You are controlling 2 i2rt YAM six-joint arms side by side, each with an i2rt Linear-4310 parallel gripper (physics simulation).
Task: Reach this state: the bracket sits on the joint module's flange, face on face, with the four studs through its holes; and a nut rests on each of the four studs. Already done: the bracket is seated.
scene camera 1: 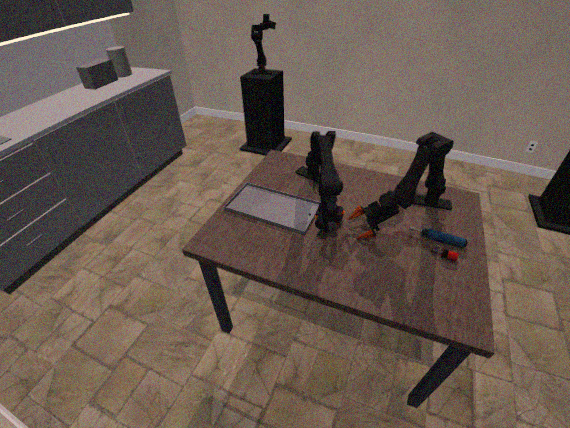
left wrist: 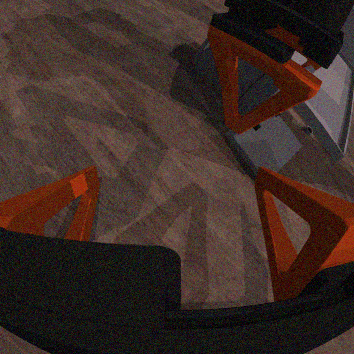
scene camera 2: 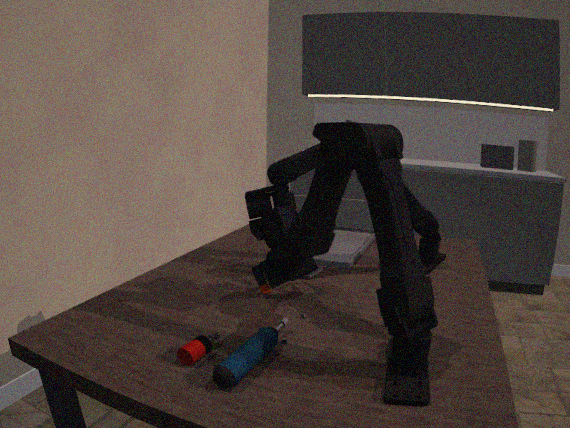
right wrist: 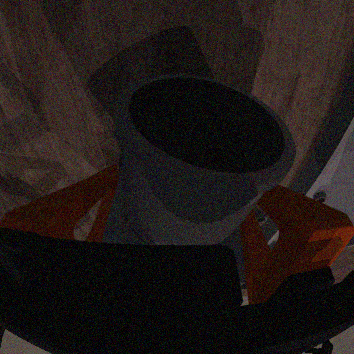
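Seen in the pictures: left gripper, fingertip midpoint: [scene camera 1: 352, 228] [left wrist: 176, 175] [scene camera 2: 281, 276] [right wrist: 22, 174]; right gripper, fingertip midpoint: [left wrist: 250, 110]; left arm's base, link origin: [scene camera 1: 430, 202] [scene camera 2: 406, 370]; right arm's base, link origin: [scene camera 1: 313, 176] [scene camera 2: 427, 263].
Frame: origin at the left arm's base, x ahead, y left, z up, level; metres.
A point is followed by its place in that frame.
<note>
The joint module [left wrist: 254, 92] @(x 0.305, y -0.429, z 0.046 m) [right wrist: 150, 215] @(x 0.328, y -0.453, z 0.058 m) is a dark grey hollow cylinder. It fills the space between the fingers of my right gripper [right wrist: 197, 177] @(x 0.293, y -0.453, z 0.012 m) [scene camera 1: 330, 219] @(x 0.293, y -0.453, z 0.012 m), which is shut on it. A flat light-grey plate of the bracket [left wrist: 272, 145] @(x 0.259, y -0.442, z 0.009 m) shows beside the module in the left wrist view. The flange face and its studs are hidden or too dark to make out. My left gripper [left wrist: 176, 175] @(x 0.312, y -0.355, z 0.022 m) [scene camera 1: 354, 228] @(x 0.312, y -0.355, z 0.022 m) [scene camera 2: 265, 289] is wide open and empty, above the table beside the right gripper. A small dark piece [scene camera 2: 303, 315] @(x 0.216, y -0.172, z 0.007 m), possibly a nut, lies on the table.
A shallow grey tray [scene camera 1: 280, 192] @(x 0.132, y -0.738, z 0.011 m) [left wrist: 342, 146] @(x 0.162, y -0.540, z 0.013 m) lies close to the right gripper. A blue-handled screwdriver [scene camera 1: 444, 238] @(x 0.280, y 0.031, z 0.032 m) [scene camera 2: 246, 357] @(x 0.255, y 0.069, z 0.036 m) and a red-ended tool [scene camera 1: 450, 255] @(x 0.370, y 0.047, z 0.028 m) [scene camera 2: 192, 351] @(x 0.350, y 0.072, z 0.029 m) lie at the right of the table [scene camera 1: 280, 260] @(x 0.547, y -0.612, z 0.000 m) in scene camera 1.
</note>
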